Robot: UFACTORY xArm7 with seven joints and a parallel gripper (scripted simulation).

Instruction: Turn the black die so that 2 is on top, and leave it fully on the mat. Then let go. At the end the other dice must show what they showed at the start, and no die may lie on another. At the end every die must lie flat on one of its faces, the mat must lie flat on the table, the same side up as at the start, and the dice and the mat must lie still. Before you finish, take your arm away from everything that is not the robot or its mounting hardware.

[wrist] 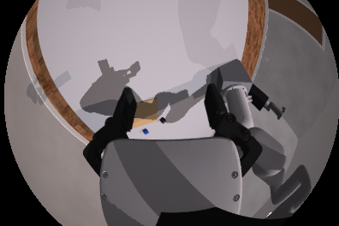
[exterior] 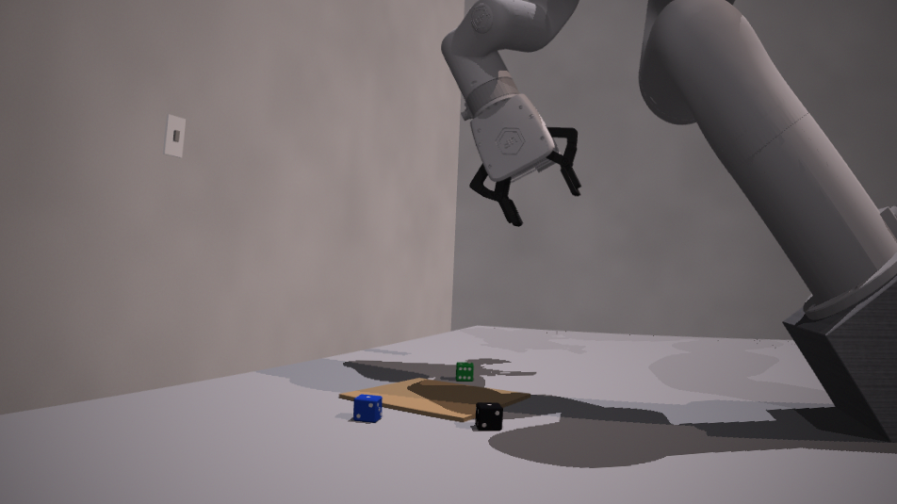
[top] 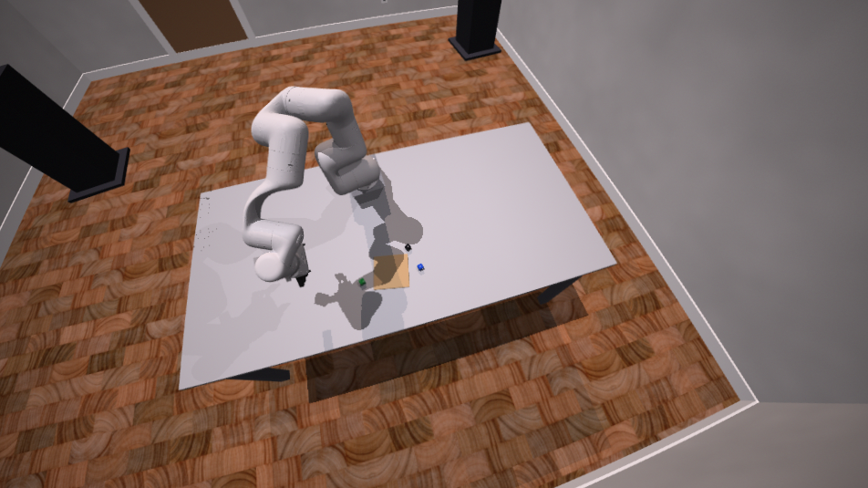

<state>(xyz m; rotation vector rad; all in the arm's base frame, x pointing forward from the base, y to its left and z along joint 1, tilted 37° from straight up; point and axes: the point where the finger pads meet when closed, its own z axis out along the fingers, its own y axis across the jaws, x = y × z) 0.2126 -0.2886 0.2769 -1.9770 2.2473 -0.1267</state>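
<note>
The green die is 7 cm ahead of my hand, 14 cm to the left of it and 21 cm below it. From my hand the other things lie so: black die 36 cm to the left, 21 cm below; then blue die 10 cm ahead, 38 cm to the left, 21 cm below; then tan mat 7 cm ahead, 26 cm to the left, 22 cm below.
</note>
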